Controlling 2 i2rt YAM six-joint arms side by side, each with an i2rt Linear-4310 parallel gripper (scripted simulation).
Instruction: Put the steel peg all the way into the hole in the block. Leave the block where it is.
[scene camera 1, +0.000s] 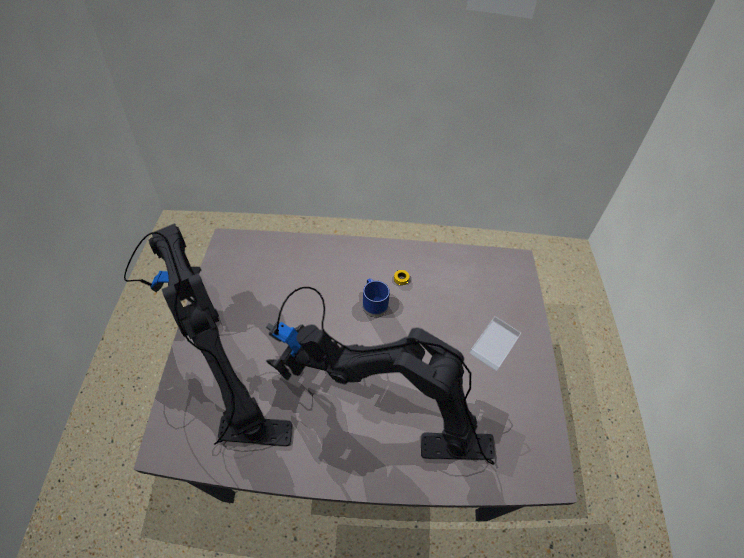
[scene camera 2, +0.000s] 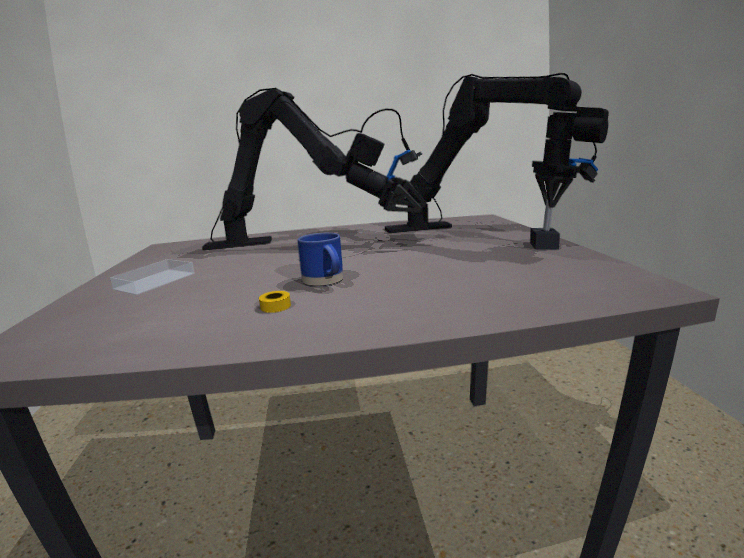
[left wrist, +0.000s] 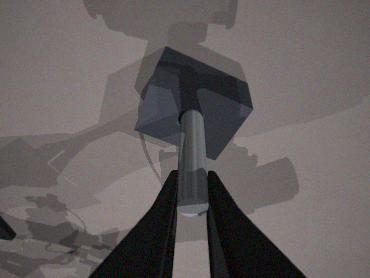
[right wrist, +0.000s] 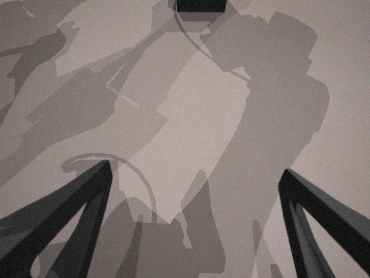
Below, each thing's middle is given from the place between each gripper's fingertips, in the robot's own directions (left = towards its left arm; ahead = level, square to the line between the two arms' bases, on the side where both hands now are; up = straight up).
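From my left hand (scene camera 2: 549, 206): steel peg (left wrist: 192, 197), 30 mm below; clear tray (scene camera 2: 138, 281), 100 mm below, 920 mm to the right, 20 mm behind; dark block (left wrist: 179, 83), 80 mm below, 10 mm behind, 10 mm to the right; blue mug (scene camera 2: 317, 269), 70 mm below, 100 mm ahead, 540 mm to the right.
From my right hand: clear tray, 9 cm below, 11 cm ahead, 63 cm to the right; blue mug, 6 cm below, 23 cm ahead, 25 cm to the right; dark block, 7 cm below, 12 cm ahead, 28 cm to the left; steel peg, 2 cm below, 13 cm ahead, 28 cm to the left.
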